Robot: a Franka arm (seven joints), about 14 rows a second.
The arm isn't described. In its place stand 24 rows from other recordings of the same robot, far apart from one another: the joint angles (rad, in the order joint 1, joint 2, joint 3, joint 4, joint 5, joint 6, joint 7), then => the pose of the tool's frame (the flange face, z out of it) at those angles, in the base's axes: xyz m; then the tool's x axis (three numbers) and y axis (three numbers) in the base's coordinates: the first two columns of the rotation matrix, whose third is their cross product.
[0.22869 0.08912 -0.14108 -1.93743 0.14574 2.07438 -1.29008] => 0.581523, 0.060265, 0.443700, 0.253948, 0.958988, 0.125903, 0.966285, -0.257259, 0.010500
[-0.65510 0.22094 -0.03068 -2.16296 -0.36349 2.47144 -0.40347] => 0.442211, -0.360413, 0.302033, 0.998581, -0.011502, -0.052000, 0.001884, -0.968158, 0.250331
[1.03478 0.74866 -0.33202 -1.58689 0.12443 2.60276 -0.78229] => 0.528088, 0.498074, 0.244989, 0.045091, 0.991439, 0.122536, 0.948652, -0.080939, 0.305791
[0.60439 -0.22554 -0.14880 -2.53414 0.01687 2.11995 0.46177] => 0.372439, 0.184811, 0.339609, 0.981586, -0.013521, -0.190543, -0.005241, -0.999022, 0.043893
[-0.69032 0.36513 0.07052 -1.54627 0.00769 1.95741 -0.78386] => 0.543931, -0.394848, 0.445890, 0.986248, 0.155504, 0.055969, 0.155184, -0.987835, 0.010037
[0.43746 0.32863 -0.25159 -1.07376 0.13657 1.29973 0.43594] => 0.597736, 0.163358, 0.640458, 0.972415, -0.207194, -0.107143, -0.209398, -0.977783, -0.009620
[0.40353 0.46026 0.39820 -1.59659 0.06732 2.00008 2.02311] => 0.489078, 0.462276, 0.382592, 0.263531, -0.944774, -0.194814, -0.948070, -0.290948, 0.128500
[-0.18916 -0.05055 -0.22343 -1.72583 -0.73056 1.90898 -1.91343] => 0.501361, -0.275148, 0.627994, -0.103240, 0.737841, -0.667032, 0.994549, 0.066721, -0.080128
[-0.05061 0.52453 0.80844 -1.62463 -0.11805 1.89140 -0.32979] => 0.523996, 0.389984, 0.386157, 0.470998, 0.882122, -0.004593, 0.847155, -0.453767, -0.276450
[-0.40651 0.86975 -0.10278 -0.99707 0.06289 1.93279 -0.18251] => 0.697499, -0.351259, 0.341508, 0.951239, -0.301546, 0.064923, -0.303937, -0.952202, 0.030562
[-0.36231 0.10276 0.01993 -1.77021 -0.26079 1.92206 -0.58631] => 0.558470, -0.218697, 0.503043, 0.945379, 0.309168, -0.103316, 0.324975, -0.918685, 0.224521
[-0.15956 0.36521 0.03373 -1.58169 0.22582 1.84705 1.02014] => 0.651752, -0.067168, 0.421341, 0.335814, -0.909967, -0.243287, -0.939965, -0.340410, -0.024214
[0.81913 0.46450 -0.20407 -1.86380 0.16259 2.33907 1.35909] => 0.517112, 0.378465, 0.274113, 0.672168, -0.740039, -0.023081, -0.740380, -0.671603, -0.028040
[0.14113 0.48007 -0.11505 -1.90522 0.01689 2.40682 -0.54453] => 0.632841, 0.020344, 0.249228, 0.840948, 0.541116, -0.000237, 0.540495, -0.839962, 0.048260
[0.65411 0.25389 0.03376 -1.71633 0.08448 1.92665 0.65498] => 0.482769, 0.402333, 0.434452, 0.996114, 0.002628, -0.088037, -0.000993, -0.999156, -0.041056
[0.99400 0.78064 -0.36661 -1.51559 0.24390 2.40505 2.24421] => 0.557644, 0.465581, 0.237392, -0.090275, -0.994481, -0.053452, -0.980405, 0.098177, -0.170785
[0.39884 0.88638 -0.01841 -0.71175 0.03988 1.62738 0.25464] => 0.714784, 0.297459, 0.436532, 0.991227, 0.130342, 0.021920, 0.131005, -0.990860, -0.032157
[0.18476 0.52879 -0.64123 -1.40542 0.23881 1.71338 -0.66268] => 0.645540, -0.204275, 0.433438, 0.969057, 0.203922, -0.139085, 0.204242, -0.978845, -0.012117
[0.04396 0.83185 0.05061 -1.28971 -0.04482 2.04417 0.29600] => 0.736762, 0.058598, 0.241192, 0.978378, -0.193628, -0.072697, -0.192445, -0.981038, 0.023018
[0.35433 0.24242 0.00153 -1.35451 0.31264 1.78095 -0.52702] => 0.598362, 0.250577, 0.607494, 0.652710, 0.693846, 0.304216, 0.754570, -0.631303, -0.179111
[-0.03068 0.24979 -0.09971 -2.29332 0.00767 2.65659 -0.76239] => 0.537536, -0.071026, 0.252348, 0.804254, 0.590287, 0.068825, 0.583855, -0.806424, 0.093771
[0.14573 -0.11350 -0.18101 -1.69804 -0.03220 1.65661 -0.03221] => 0.526682, -0.027283, 0.632095, 0.997564, -0.000520, 0.069754, -0.001505, -0.999900, 0.014059
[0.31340 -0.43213 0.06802 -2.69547 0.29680 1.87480 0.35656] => 0.302378, 0.143186, 0.342073, 0.895578, -0.107599, -0.431698, -0.142896, -0.988470, -0.050074
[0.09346 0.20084 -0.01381 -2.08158 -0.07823 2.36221 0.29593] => 0.583047, 0.045727, 0.338288, 0.982871, -0.159342, 0.092596, -0.163274, -0.985905, 0.036514
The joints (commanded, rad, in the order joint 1, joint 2, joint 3, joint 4, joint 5, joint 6, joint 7), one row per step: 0.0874 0.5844 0.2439 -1.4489 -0.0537 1.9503 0.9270; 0.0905 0.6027 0.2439 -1.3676 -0.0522 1.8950 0.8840; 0.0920 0.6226 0.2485 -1.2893 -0.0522 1.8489 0.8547; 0.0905 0.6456 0.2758 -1.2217 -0.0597 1.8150 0.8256; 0.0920 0.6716 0.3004 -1.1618 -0.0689 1.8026 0.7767; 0.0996 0.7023 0.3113 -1.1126 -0.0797 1.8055 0.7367; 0.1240 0.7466 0.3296 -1.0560 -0.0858 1.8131 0.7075; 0.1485 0.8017 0.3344 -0.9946 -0.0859 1.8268 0.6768; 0.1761 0.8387 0.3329 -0.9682 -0.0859 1.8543 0.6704; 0.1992 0.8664 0.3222 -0.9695 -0.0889 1.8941 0.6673; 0.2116 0.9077 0.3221 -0.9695 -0.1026 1.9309 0.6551
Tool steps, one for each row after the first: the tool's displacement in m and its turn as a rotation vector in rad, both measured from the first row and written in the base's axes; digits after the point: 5 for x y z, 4 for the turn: 0.01026 0.00032 0.02032 0.0096 -0.0088 0.0391; 0.01923 0.00153 0.03937 0.0209 -0.0214 0.0667; 0.02403 0.01169 0.05408 0.0397 -0.0338 0.1113; 0.02935 0.02206 0.06472 0.0609 -0.0589 0.1743; 0.03571 0.02987 0.06691 0.0726 -0.0840 0.2231; 0.03881 0.05285 0.06370 0.0969 -0.1044 0.2783; 0.04517 0.06943 0.05351 0.1198 -0.1234 0.3203; 0.04638 0.08787 0.04049 0.1327 -0.1375 0.3425; 0.04666 0.10102 0.02130 0.1319 -0.1473 0.3570; 0.04779 0.11029 -0.00706 0.1285 -0.1458 0.3794
